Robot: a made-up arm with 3 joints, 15 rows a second.
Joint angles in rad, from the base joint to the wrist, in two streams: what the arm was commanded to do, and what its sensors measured. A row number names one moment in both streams.
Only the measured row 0 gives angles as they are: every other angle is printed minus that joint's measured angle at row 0.
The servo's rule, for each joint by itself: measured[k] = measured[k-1] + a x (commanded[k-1-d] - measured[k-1]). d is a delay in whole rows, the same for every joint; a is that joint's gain. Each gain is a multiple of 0.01, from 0.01 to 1. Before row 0 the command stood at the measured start. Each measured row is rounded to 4 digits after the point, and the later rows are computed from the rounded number. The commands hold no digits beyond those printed.
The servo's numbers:
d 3
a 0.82 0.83 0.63
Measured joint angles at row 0: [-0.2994, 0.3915, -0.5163]
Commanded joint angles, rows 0 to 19: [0.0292, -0.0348, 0.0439]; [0.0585, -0.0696, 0.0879]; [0.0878, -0.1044, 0.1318]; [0.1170, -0.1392, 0.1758]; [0.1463, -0.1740, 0.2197]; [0.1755, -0.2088, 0.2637]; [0.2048, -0.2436, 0.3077]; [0.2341, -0.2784, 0.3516]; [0.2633, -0.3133, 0.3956]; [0.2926, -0.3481, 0.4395]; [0.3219, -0.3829, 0.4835]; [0.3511, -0.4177, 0.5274]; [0.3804, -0.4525, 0.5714]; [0.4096, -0.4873, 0.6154]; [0.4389, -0.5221, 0.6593]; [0.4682, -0.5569, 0.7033]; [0.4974, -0.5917, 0.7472]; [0.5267, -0.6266, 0.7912]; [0.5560, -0.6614, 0.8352]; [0.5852, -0.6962, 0.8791]
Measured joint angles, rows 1 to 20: [0.0000, 0.0000, 0.0000]; [0.0000, 0.0000, 0.0000]; [0.0000, 0.0000, 0.0000]; [0.0239, -0.0289, 0.0277]; [0.0523, -0.0627, 0.0656]; [0.0814, -0.0973, 0.1073]; [0.1106, -0.1321, 0.1505]; [0.1399, -0.1669, 0.1941]; [0.1691, -0.2017, 0.2379]; [0.1984, -0.2365, 0.2819]; [0.2277, -0.2713, 0.3258]; [0.2569, -0.3062, 0.3698]; [0.2862, -0.3410, 0.4137]; [0.3155, -0.3758, 0.4577]; [0.3447, -0.4106, 0.5016]; [0.3740, -0.4454, 0.5456]; [0.4032, -0.4802, 0.5896]; [0.4325, -0.5150, 0.6335]; [0.4618, -0.5498, 0.6775]; [0.4910, -0.5846, 0.7214]
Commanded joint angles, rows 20 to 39: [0.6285, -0.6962, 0.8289]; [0.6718, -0.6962, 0.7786]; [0.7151, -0.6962, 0.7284]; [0.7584, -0.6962, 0.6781]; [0.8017, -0.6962, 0.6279]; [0.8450, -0.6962, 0.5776]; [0.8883, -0.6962, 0.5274]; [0.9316, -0.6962, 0.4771]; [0.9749, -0.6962, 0.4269]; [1.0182, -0.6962, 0.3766]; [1.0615, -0.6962, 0.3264]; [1.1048, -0.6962, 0.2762]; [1.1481, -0.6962, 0.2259]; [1.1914, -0.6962, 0.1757]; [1.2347, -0.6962, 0.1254]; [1.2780, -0.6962, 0.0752]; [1.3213, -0.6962, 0.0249]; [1.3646, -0.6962, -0.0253]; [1.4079, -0.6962, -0.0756]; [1.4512, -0.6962, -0.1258]
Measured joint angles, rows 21 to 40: [0.5203, -0.6195, 0.7654]; [0.5496, -0.6543, 0.8094]; [0.5788, -0.6891, 0.8533]; [0.6196, -0.6950, 0.8379]; [0.6624, -0.6960, 0.8005]; [0.7056, -0.6962, 0.7551]; [0.7489, -0.6962, 0.7066]; [0.7922, -0.6962, 0.6570]; [0.8355, -0.6962, 0.6070]; [0.8788, -0.6962, 0.5569]; [0.9221, -0.6962, 0.5066]; [0.9654, -0.6962, 0.4564]; [1.0087, -0.6962, 0.4061]; [1.0520, -0.6962, 0.3559]; [1.0953, -0.6962, 0.3057]; [1.1386, -0.6962, 0.2554]; [1.1819, -0.6962, 0.2052]; [1.2252, -0.6962, 0.1549]; [1.2685, -0.6962, 0.1047]; [1.3118, -0.6962, 0.0544]
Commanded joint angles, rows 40 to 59: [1.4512, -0.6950, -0.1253]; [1.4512, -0.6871, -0.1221]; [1.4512, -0.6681, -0.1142]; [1.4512, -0.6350, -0.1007]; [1.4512, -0.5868, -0.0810]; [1.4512, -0.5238, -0.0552]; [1.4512, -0.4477, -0.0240]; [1.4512, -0.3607, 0.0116]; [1.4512, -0.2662, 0.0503]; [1.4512, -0.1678, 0.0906]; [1.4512, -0.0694, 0.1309]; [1.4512, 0.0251, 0.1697]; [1.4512, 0.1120, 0.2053]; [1.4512, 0.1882, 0.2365]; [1.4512, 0.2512, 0.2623]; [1.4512, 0.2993, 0.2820]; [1.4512, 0.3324, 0.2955]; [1.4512, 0.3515, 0.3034]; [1.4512, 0.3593, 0.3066]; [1.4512, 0.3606, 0.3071]
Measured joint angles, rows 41 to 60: [1.3551, -0.6962, 0.0042]; [1.3984, -0.6962, -0.0461]; [1.4417, -0.6962, -0.0963]; [1.4495, -0.6952, -0.1146]; [1.4509, -0.6885, -0.1193]; [1.4511, -0.6716, -0.1161]; [1.4512, -0.6412, -0.1064]; [1.4512, -0.5960, -0.0904]; [1.4512, -0.5361, -0.0682]; [1.4512, -0.4627, -0.0404]; [1.4512, -0.3780, -0.0076]; [1.4512, -0.2852, 0.0289]; [1.4512, -0.1878, 0.0678]; [1.4512, -0.0895, 0.1076]; [1.4512, 0.0056, 0.1467]; [1.4512, 0.0939, 0.1836]; [1.4512, 0.1722, 0.2169]; [1.4512, 0.2378, 0.2455]; [1.4512, 0.2888, 0.2685]; [1.4512, 0.3250, 0.2855]
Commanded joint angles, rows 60 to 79: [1.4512, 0.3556, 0.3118]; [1.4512, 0.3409, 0.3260]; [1.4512, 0.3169, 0.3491]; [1.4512, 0.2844, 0.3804]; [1.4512, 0.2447, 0.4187]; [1.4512, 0.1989, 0.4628]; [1.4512, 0.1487, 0.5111]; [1.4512, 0.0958, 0.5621]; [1.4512, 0.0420, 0.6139]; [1.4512, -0.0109, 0.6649]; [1.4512, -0.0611, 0.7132]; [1.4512, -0.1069, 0.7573]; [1.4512, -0.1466, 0.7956]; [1.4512, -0.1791, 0.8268]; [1.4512, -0.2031, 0.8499]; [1.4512, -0.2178, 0.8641]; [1.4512, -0.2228, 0.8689]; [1.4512, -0.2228, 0.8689]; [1.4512, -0.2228, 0.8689]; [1.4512, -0.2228, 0.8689]
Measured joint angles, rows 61 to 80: [1.4512, 0.3470, 0.2968]; [1.4512, 0.3572, 0.3030]; [1.4512, 0.3600, 0.3056]; [1.4512, 0.3563, 0.3095]; [1.4512, 0.3435, 0.3199]; [1.4512, 0.3214, 0.3383]; [1.4512, 0.2907, 0.3648]; [1.4512, 0.2525, 0.3988]; [1.4512, 0.2080, 0.4391]; [1.4512, 0.1588, 0.4845]; [1.4512, 0.1065, 0.5334]; [1.4512, 0.0530, 0.5841]; [1.4512, 0.0000, 0.6350]; [1.4512, -0.0507, 0.6843]; [1.4512, -0.0973, 0.7303]; [1.4512, -0.1382, 0.7714]; [1.4512, -0.1721, 0.8063]; [1.4512, -0.1978, 0.8338]; [1.4512, -0.2144, 0.8529]; [1.4512, -0.2214, 0.8630]
